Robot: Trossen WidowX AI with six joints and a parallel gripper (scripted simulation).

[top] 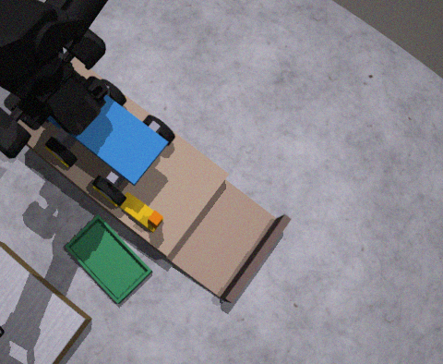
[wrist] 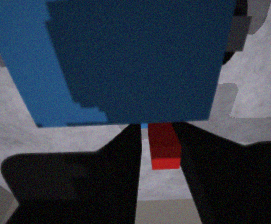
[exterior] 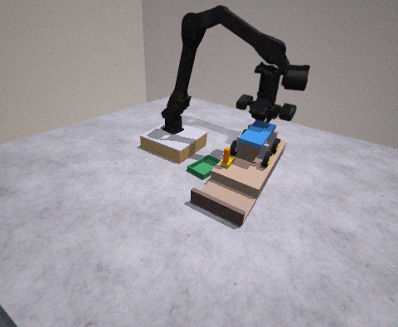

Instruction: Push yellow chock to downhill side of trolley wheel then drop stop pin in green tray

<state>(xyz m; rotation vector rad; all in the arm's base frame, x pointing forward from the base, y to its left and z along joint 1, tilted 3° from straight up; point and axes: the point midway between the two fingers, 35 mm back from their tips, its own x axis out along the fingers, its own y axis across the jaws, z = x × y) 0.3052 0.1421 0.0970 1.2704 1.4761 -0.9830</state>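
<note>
Now: the red-headed stop pin right at my gripper tip. Also, from my gripper tip: green tray: 200 mm to the right, 140 mm below, 80 mm behind; yellow chock: 200 mm to the right, 50 mm below; blue trolley: 100 mm to the right, 30 mm ahead, 20 mm below.
</note>
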